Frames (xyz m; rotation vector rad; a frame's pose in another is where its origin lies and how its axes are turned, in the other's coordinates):
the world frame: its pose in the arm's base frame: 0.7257 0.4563 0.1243 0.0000 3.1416 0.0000
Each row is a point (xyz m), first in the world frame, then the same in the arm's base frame.
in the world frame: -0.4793 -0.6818 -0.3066
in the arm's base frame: 1.2050 -0.2255 0.4309
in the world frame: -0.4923 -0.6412 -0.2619
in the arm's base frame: 1.2180 -0.1849 0.3862
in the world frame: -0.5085 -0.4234 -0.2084
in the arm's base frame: 1.2342 0.0329 0.3327
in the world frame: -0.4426 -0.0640 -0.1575
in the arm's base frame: 1.1683 0.3923 0.2818
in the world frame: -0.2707 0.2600 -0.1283
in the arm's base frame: 0.9964 0.7163 0.2526
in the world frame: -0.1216 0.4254 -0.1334
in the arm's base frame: 0.8473 0.8817 0.2577
